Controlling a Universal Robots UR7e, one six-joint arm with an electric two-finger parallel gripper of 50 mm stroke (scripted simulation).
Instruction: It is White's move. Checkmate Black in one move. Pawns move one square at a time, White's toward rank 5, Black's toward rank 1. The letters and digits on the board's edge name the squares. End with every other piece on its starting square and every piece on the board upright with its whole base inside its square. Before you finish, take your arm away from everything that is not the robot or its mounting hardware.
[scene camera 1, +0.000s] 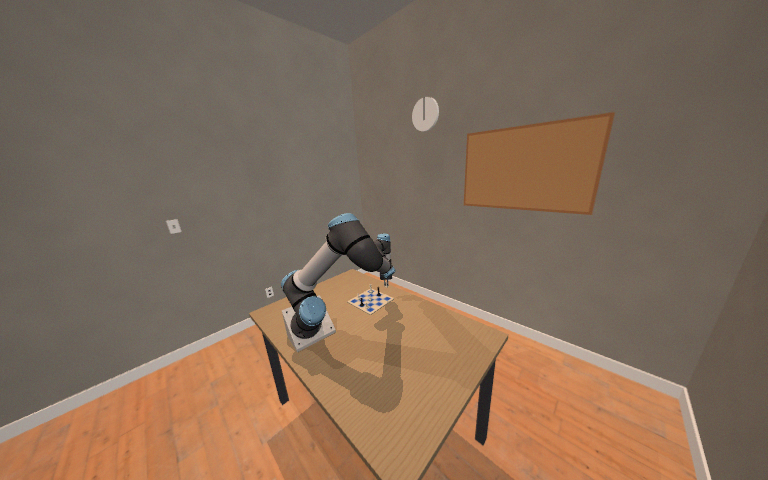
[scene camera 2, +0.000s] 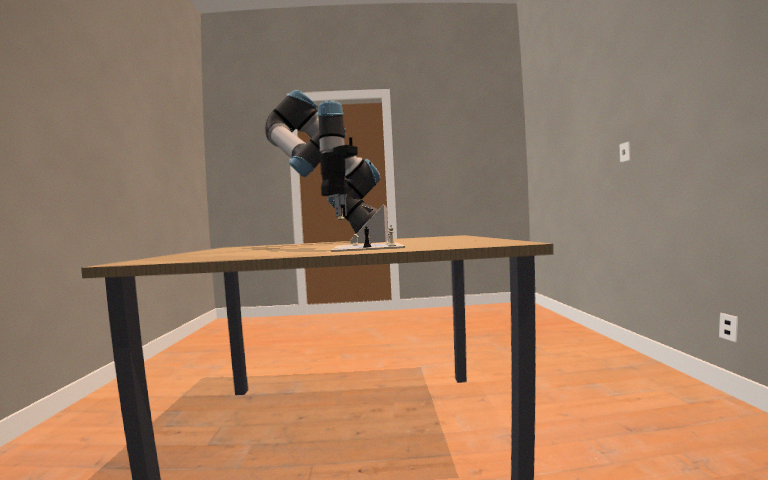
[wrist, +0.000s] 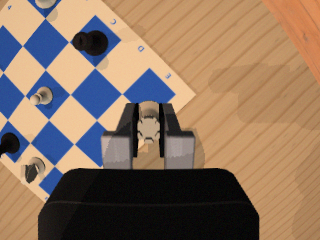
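In scene camera 2 you'd see my gripper (scene camera 2: 341, 216). The wrist view has it as well, the gripper (wrist: 148, 119), along with a chessboard (wrist: 89, 92), a black chess piece (wrist: 82, 41) and a white chess piece (wrist: 148, 124).
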